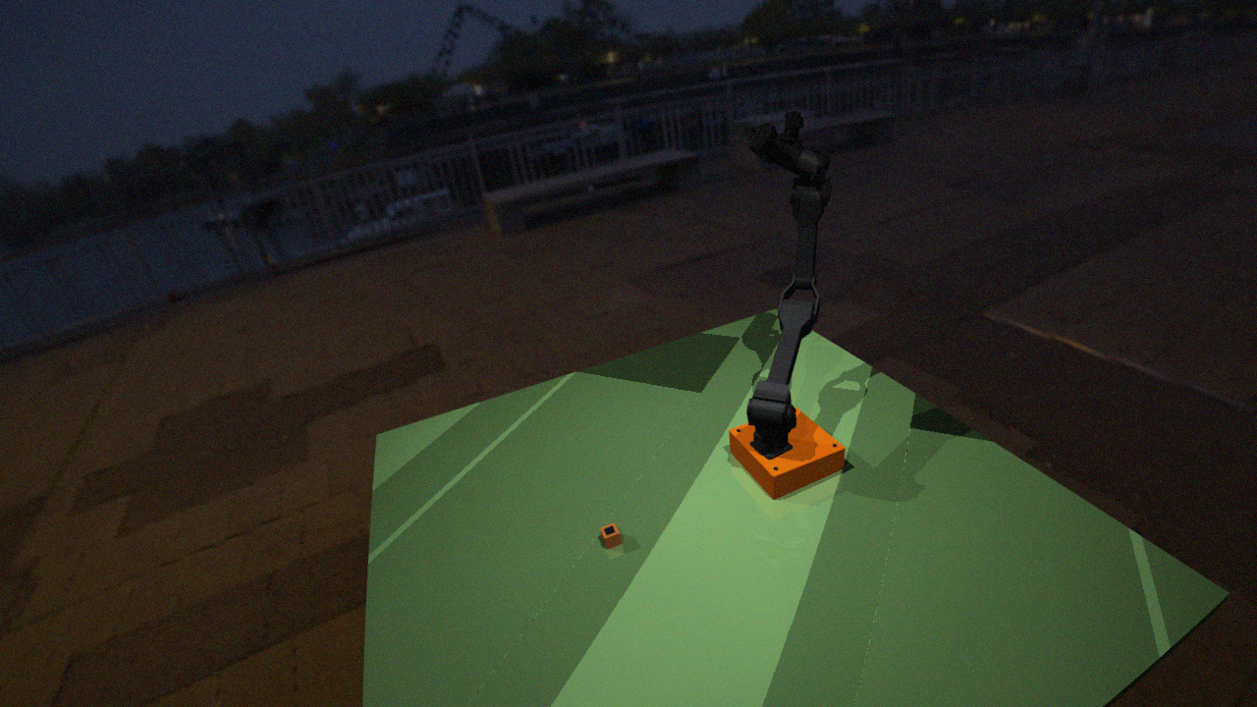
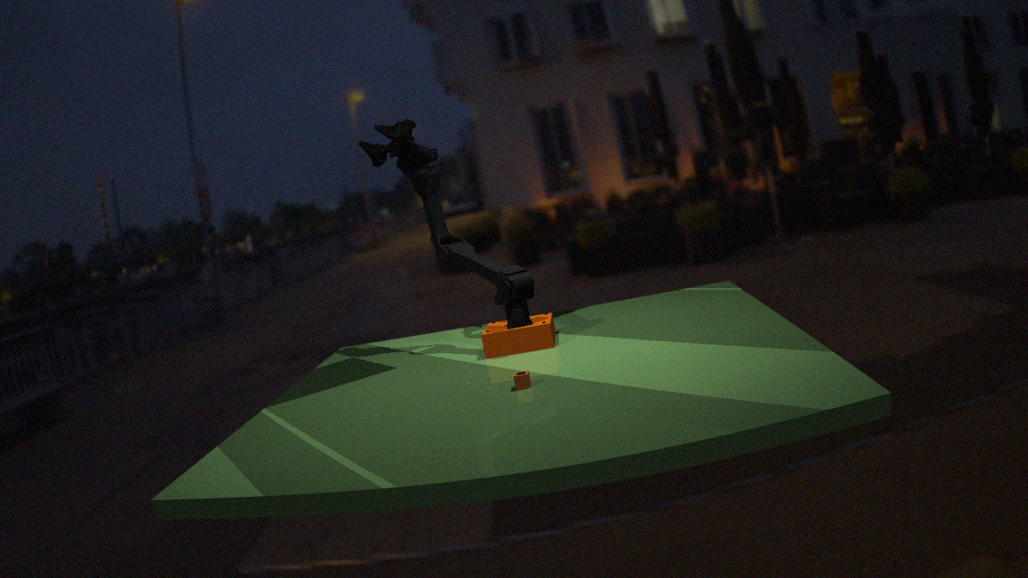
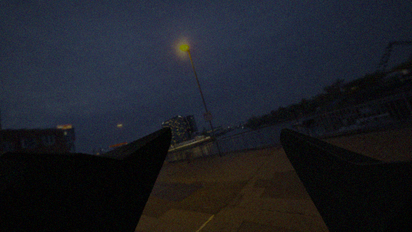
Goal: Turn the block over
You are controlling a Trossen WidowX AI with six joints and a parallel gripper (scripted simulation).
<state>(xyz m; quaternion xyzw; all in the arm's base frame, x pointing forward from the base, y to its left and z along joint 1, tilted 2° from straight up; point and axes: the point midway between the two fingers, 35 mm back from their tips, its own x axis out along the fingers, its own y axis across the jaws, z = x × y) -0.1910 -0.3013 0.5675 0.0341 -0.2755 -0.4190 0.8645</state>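
The small orange block is 620 mm below my gripper tip, 560 mm ahead of it and 300 mm to the left of it.
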